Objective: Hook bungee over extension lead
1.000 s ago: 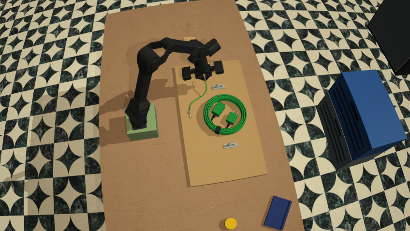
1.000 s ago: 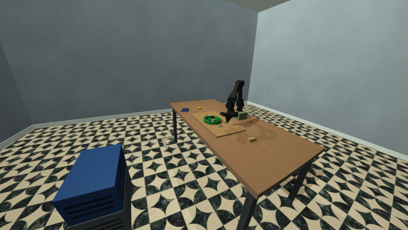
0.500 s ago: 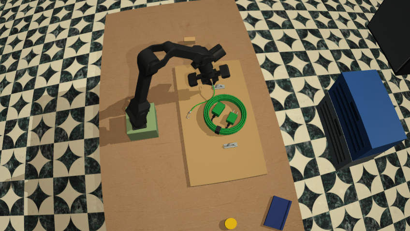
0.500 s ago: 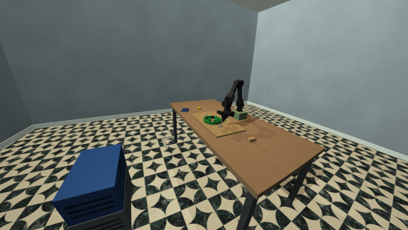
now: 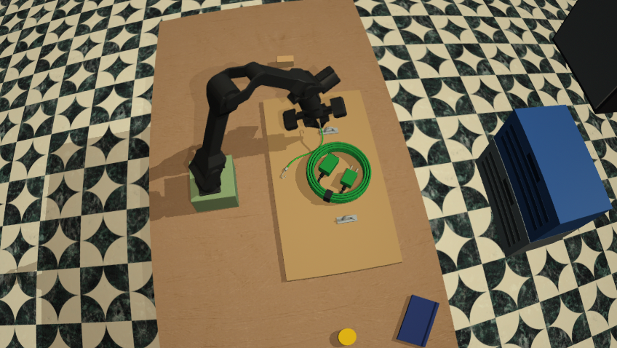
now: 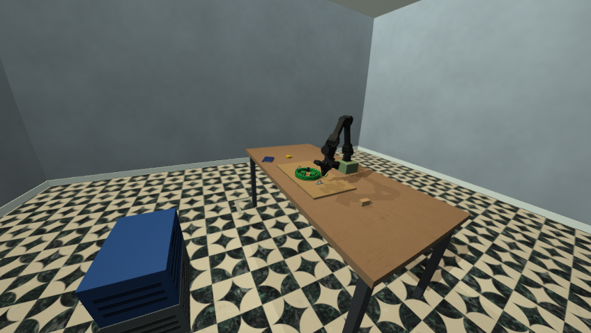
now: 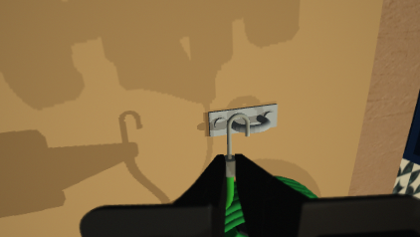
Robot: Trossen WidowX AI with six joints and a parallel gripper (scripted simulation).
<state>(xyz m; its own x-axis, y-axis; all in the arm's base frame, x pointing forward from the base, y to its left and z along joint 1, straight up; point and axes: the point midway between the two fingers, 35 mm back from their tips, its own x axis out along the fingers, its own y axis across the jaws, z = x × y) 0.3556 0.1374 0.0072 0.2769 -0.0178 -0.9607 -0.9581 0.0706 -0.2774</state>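
Right now the board is 14 cm to the right of my hand and 9 cm below it. The rest, counted from my hand: small wooden block: 34 cm to the left, 8 cm below, 4 cm behind; then yellow disc: 64 cm to the right, 8 cm below, 6 cm behind.
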